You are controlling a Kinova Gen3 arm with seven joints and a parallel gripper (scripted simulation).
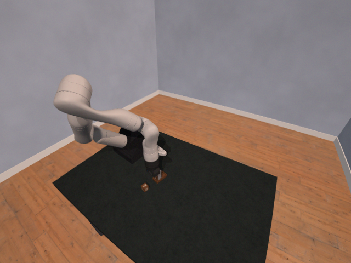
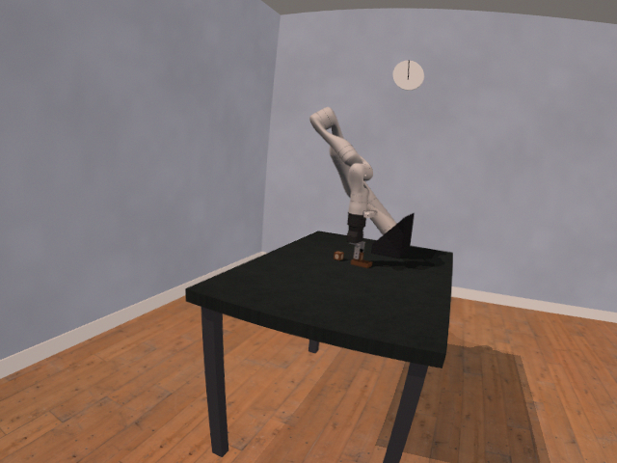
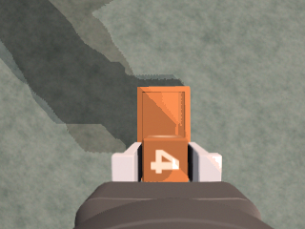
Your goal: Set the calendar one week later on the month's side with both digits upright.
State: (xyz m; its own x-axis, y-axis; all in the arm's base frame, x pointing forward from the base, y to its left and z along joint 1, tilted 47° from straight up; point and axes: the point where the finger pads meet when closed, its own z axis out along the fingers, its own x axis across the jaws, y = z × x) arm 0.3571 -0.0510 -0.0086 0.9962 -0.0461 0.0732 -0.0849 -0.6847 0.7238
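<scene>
The orange-brown tray lies 20 mm to the left of my hand and 40 mm below it. The rest, counted from my hand: orange cube (10 mm below).
</scene>
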